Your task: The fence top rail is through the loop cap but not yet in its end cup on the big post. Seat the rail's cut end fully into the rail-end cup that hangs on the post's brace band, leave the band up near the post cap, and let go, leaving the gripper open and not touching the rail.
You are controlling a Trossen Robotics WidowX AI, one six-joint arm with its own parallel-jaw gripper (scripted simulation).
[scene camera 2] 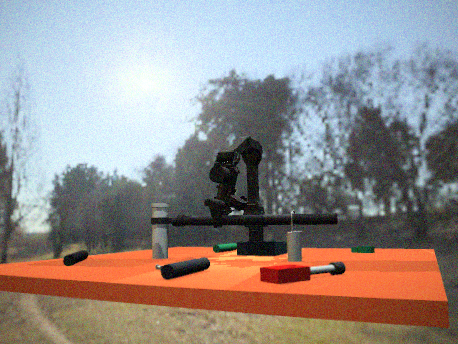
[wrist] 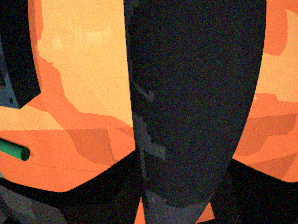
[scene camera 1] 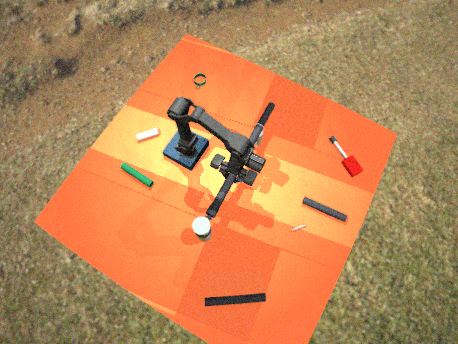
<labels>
my gripper: holds a rail (scene camera 2: 272,219)
</labels>
